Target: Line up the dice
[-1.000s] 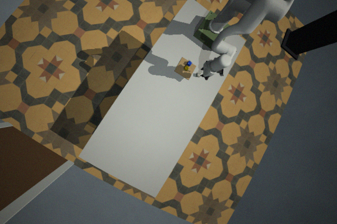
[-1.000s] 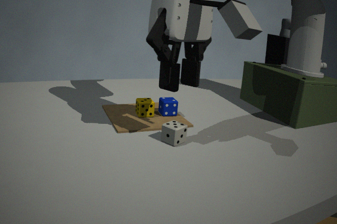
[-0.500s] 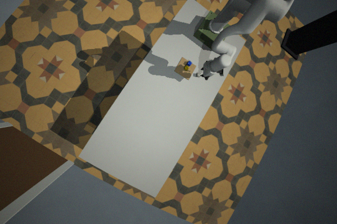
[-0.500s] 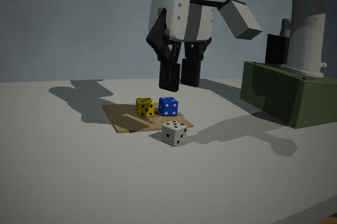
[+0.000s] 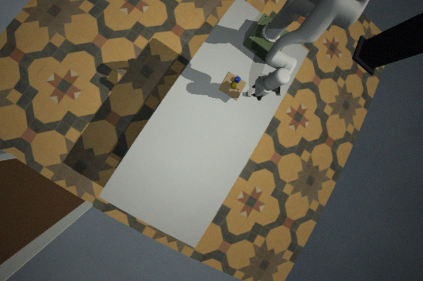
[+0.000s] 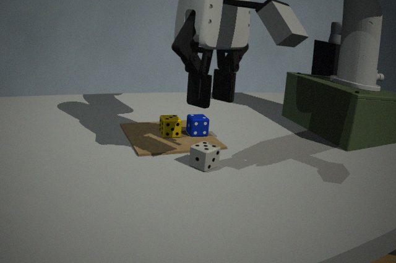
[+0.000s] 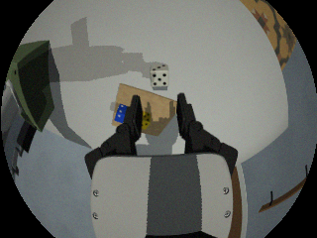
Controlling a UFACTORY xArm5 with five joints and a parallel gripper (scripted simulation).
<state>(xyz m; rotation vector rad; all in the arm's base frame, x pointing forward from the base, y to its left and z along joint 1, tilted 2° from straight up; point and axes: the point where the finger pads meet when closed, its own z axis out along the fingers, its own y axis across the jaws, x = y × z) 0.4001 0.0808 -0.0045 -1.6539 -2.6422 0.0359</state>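
Right now my hand is 9 cm above the white die. Round my hand: blue die: 4 cm behind, 11 cm to the right, 9 cm below; yellow die: 1 cm ahead, 12 cm to the right, 9 cm below; tan mat: 1 cm ahead, 12 cm to the right, 10 cm below.
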